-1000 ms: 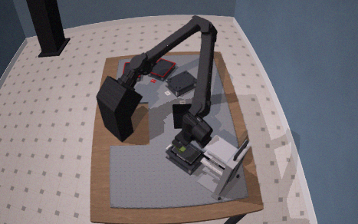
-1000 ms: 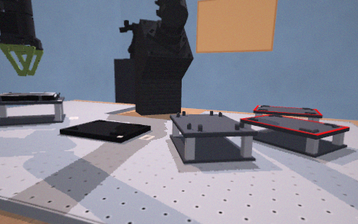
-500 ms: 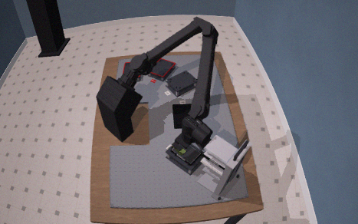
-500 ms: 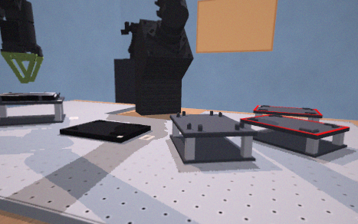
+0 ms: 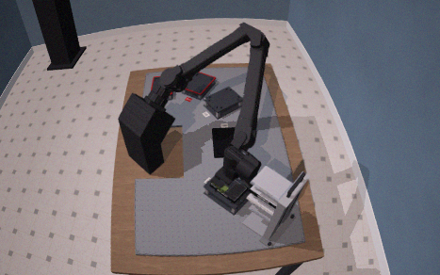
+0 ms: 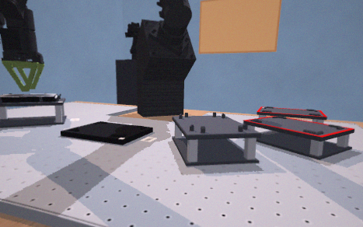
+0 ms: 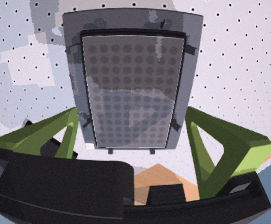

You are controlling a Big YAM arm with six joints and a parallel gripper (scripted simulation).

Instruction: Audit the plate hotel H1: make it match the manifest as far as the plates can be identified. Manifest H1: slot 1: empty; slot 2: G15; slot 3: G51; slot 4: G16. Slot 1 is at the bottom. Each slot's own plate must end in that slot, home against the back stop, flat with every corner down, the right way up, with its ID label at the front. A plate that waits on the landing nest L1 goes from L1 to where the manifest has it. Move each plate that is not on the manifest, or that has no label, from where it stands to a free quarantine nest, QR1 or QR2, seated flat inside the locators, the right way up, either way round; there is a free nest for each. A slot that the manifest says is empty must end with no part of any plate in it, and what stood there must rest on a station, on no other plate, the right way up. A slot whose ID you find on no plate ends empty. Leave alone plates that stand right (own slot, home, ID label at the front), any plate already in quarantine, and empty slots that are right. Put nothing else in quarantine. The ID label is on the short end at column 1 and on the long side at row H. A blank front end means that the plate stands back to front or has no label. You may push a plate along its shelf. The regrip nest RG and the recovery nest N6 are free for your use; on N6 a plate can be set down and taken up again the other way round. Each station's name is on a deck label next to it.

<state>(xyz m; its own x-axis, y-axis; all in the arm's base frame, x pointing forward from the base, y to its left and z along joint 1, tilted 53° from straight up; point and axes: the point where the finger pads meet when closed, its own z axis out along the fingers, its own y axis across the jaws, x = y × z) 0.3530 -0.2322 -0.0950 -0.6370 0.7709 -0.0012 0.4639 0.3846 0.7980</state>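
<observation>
My gripper is now 30 mm above the dark plate. From my hand the other things lie so: flat black pad 270 mm to the left, 90 mm below, 20 mm behind; h1 deck label 160 mm ahead, 100 mm below; red-edged quarantine nest 620 mm to the left, 380 mm behind, 60 mm below.
</observation>
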